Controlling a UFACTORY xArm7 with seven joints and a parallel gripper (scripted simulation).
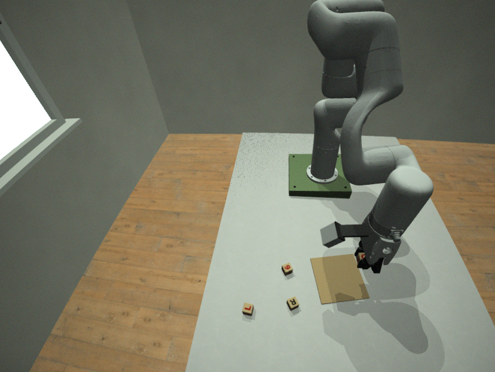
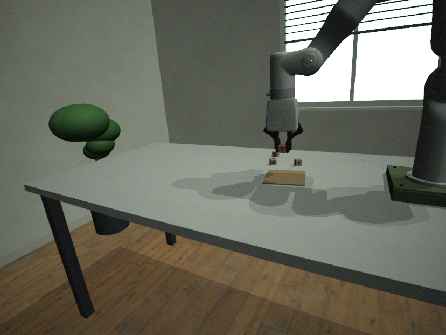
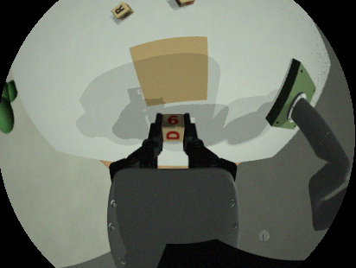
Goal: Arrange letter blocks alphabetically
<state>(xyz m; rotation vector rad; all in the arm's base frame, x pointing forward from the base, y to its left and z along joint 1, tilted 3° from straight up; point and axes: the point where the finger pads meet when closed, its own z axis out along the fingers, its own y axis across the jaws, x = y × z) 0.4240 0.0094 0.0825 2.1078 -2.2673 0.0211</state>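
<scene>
My hand is 40 mm to the left of the tan mat and 120 mm above it.
</scene>
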